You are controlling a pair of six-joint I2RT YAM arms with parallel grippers.
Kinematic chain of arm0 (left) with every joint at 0, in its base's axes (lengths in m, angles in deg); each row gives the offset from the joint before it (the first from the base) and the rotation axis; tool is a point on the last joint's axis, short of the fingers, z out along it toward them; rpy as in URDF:
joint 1: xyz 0 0 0.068 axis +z
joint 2: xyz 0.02 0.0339 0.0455 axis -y
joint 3: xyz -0.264 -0.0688 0 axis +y
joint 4: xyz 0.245 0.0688 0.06 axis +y
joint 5: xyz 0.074 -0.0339 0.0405 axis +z
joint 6: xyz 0.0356 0 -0.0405 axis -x
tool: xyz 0 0 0 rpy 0 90 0
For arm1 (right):
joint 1: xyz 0 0 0.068 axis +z
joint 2: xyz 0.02 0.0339 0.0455 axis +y
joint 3: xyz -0.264 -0.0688 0 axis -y
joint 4: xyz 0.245 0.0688 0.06 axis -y
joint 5: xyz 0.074 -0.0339 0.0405 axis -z
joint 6: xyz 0.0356 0 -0.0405 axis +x
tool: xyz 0 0 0 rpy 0 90 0
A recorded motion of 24 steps. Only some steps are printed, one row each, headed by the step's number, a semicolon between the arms.
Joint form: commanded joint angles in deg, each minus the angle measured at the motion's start. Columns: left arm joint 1, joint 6, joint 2, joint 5, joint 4, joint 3; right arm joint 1, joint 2, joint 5, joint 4, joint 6, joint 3.
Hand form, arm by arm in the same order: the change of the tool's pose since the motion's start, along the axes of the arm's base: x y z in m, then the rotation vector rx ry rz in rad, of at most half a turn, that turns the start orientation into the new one. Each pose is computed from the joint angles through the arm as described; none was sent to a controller.
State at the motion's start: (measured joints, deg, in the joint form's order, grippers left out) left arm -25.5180 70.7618 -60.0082 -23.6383 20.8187 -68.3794; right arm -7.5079 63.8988 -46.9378 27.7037 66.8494 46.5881
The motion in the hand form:
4: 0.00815 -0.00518 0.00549 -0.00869 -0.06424 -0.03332; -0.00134 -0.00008 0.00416 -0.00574 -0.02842 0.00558
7: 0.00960 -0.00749 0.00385 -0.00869 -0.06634 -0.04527; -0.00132 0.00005 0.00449 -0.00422 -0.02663 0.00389
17: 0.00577 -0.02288 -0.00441 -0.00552 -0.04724 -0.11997; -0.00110 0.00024 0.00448 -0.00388 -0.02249 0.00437
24: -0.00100 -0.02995 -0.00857 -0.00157 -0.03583 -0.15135; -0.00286 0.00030 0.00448 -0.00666 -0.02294 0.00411
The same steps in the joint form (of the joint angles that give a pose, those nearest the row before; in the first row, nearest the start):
4: -0.06 -1.61 -1.84 -1.59 -3.83 -0.88; -0.10 -0.18 -0.43 1.21 -0.04 0.24
7: -0.37 -1.76 -2.21 -1.96 -4.49 -0.64; -0.06 -0.20 -0.28 1.04 0.02 0.32
17: -3.95 -1.69 -2.84 -2.67 -5.26 0.59; 0.00 -0.18 -0.26 0.70 0.00 0.43
24: -6.27 -1.52 -2.31 -2.16 -5.09 1.57; -0.05 -0.62 -0.32 0.33 -0.22 0.24

